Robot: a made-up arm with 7 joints.
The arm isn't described. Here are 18 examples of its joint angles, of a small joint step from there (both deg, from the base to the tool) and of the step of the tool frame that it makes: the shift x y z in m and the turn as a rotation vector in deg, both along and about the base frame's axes.
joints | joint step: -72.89 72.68 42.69 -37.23 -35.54 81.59 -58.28 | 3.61 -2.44 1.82 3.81 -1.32 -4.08 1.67
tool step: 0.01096 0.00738 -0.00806 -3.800 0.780 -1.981
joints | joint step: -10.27 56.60 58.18 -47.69 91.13 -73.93 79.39 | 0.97 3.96 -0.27 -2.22 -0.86 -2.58 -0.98
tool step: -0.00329 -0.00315 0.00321 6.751 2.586 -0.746
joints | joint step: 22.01 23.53 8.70 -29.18 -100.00 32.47 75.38 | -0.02 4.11 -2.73 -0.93 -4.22 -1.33 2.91
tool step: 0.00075 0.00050 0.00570 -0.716 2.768 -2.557
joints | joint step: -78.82 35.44 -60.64 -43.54 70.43 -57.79 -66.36 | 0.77 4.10 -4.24 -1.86 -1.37 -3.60 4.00
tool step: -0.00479 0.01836 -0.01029 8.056 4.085 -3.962
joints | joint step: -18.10 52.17 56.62 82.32 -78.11 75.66 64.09 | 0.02 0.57 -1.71 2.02 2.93 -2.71 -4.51
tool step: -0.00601 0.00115 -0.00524 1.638 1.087 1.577
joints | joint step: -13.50 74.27 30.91 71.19 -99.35 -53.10 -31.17 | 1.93 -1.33 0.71 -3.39 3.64 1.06 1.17
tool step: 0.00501 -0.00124 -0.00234 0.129 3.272 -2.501
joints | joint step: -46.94 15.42 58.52 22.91 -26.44 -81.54 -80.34 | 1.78 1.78 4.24 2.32 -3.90 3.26 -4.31
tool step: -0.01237 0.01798 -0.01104 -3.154 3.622 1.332
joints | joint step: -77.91 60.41 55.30 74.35 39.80 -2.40 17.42 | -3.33 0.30 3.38 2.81 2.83 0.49 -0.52
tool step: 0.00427 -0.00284 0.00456 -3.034 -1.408 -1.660
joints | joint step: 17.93 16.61 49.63 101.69 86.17 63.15 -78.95 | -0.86 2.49 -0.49 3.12 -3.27 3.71 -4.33
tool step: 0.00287 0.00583 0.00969 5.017 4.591 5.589
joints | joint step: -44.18 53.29 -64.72 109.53 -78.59 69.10 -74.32 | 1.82 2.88 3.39 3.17 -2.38 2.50 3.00
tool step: -0.01699 0.00519 0.00967 2.623 0.325 8.137
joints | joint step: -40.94 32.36 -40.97 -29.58 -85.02 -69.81 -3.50 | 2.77 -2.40 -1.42 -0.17 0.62 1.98 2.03
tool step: -0.00533 -0.00829 -0.01220 -0.047 5.288 -2.626
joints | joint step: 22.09 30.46 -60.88 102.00 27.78 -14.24 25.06 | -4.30 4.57 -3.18 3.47 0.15 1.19 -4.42
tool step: 0.02995 0.03545 0.00842 6.520 3.702 -5.460
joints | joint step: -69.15 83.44 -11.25 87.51 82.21 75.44 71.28 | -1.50 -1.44 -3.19 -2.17 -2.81 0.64 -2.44
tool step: 0.01135 -0.00329 -0.00042 -0.666 -3.321 -2.597
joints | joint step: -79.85 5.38 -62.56 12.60 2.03 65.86 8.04 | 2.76 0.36 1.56 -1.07 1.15 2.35 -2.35
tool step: -0.00123 0.00809 -0.00893 0.126 4.081 2.343
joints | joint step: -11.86 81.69 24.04 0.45 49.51 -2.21 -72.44 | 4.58 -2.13 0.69 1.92 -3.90 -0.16 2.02
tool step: -0.00507 0.01156 -0.02042 -5.706 2.444 0.777
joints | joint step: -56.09 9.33 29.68 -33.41 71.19 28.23 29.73 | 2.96 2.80 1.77 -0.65 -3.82 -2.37 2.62
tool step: -0.00629 0.01019 -0.00336 2.854 -1.642 1.501
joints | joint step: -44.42 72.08 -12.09 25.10 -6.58 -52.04 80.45 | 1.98 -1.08 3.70 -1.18 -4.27 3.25 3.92
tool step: -0.00186 0.00590 0.00268 -9.502 -3.319 2.693
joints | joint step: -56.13 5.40 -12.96 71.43 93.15 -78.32 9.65 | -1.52 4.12 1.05 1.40 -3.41 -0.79 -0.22
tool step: 0.01347 0.01985 0.00849 -0.357 -0.365 4.525
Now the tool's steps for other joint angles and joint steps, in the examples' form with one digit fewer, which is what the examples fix.
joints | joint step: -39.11 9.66 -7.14 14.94 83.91 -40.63 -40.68 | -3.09 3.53 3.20 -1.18 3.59 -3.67 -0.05
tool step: 0.0119 0.0164 0.0158 5.49 -5.50 0.25
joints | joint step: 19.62 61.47 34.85 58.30 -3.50 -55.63 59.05 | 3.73 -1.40 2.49 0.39 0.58 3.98 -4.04
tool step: -0.0209 0.0051 -0.0026 -2.35 6.66 4.96
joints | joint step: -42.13 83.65 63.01 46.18 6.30 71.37 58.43 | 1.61 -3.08 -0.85 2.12 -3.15 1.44 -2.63
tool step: 0.0095 -0.0016 -0.0258 -7.07 -0.11 -4.79
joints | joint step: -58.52 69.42 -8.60 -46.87 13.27 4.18 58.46 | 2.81 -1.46 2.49 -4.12 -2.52 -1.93 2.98
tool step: -0.0124 -0.0028 -0.0079 -1.98 -0.84 -6.90
